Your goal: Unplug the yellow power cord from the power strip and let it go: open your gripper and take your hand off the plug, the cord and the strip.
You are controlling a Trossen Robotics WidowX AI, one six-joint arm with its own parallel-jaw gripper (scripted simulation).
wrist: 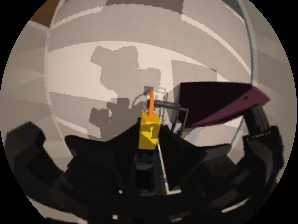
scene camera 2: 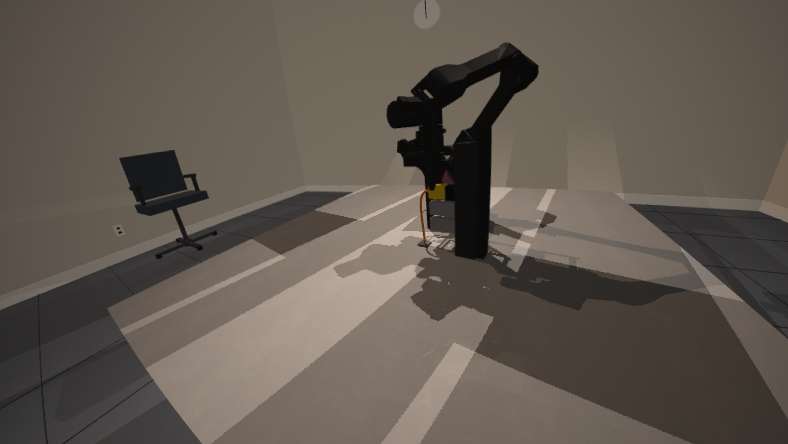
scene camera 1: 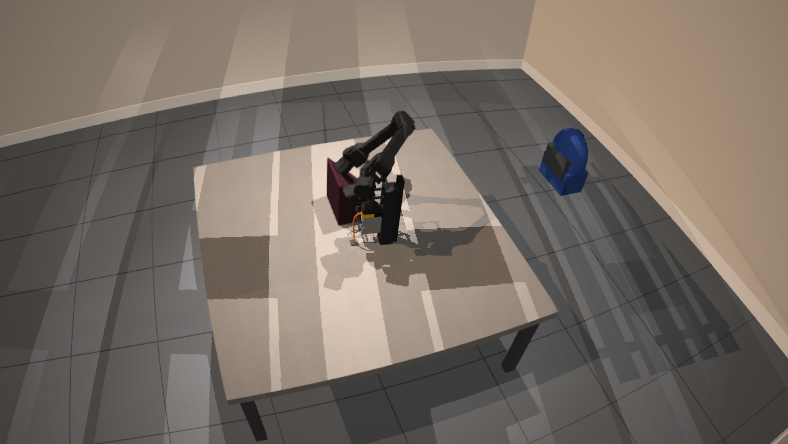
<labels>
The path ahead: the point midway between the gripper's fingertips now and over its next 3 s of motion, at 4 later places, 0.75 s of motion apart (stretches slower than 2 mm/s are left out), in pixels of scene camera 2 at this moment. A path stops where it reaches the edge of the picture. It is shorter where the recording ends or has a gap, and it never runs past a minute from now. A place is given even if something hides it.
My gripper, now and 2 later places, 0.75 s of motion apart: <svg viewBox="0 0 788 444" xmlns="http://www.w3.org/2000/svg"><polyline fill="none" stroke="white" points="434,189 427,189 414,185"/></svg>
</labels>
